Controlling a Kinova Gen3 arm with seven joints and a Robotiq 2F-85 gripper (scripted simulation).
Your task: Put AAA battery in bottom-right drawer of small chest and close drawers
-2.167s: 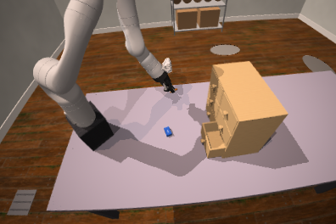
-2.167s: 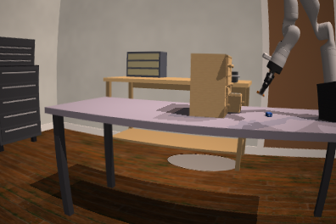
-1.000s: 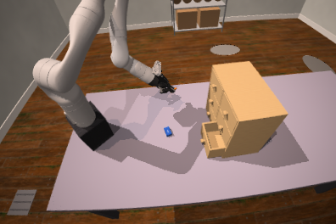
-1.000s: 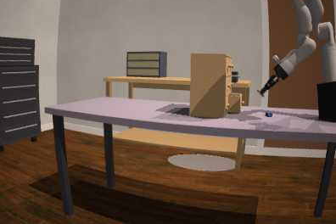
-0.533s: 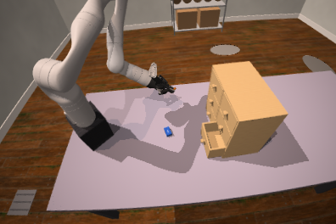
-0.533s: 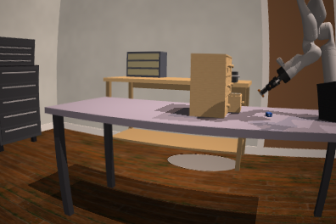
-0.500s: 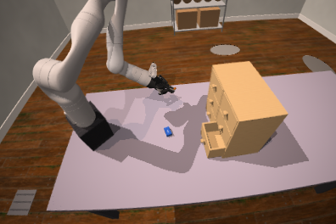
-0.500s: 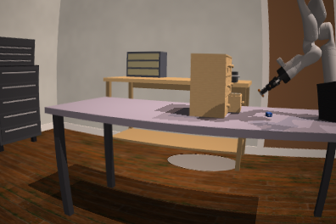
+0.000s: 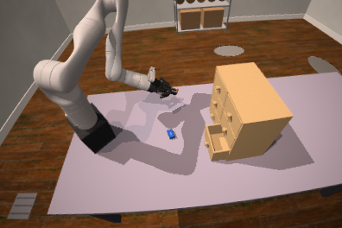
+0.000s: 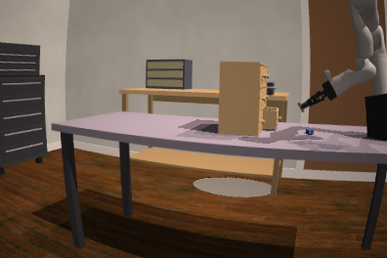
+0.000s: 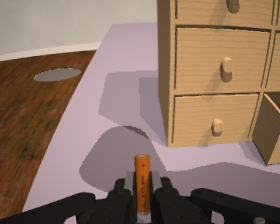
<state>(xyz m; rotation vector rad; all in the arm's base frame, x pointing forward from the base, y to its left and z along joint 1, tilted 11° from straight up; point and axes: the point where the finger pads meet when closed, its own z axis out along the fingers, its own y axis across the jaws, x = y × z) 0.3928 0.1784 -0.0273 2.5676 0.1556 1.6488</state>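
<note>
Right now my hand is 10 mm short of the AAA battery and 10 mm above it. Round my hand: small blue object 40 mm behind, 160 mm to the right, 130 mm below.
</note>
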